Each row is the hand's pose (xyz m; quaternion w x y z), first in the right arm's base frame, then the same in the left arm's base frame.
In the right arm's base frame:
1: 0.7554 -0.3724 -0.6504 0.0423 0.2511 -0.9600 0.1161
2: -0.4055 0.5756 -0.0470 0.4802 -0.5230 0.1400 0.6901
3: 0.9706 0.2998 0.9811 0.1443 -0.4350 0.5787 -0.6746
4: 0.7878 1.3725 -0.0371 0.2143 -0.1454 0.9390 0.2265
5: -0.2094 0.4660 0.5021 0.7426 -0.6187 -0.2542 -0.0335
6: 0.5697 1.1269 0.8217 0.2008 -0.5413 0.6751 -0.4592
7: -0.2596 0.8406 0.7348 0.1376 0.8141 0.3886 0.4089
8: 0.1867 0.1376 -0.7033 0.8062 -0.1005 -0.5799 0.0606
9: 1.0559 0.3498 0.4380 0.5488 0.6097 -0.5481 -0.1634
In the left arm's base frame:
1: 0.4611 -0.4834 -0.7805 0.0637 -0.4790 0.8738 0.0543
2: -0.9875 -0.4732 -0.0650 0.3902 -0.4601 -0.1403 0.7851
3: 0.3915 -0.4546 0.9955 0.4020 -0.5085 0.5670 -0.5082
4: -0.3202 0.7101 0.3973 0.2028 -0.3345 0.8073 0.4419
5: -0.7420 -0.6783 0.4347 0.8240 -0.3835 -0.4085 0.0843
6: -0.3614 0.0903 1.0752 0.4258 -0.6287 0.5900 -0.2745
7: -0.9560 -0.4860 0.7726 0.1130 -0.6925 -0.4875 -0.5197
8: -0.2837 -0.3109 -0.7369 0.7535 0.1982 -0.6105 0.1425
9: 0.4217 -0.1717 0.5225 0.4299 0.8228 -0.3559 -0.1070

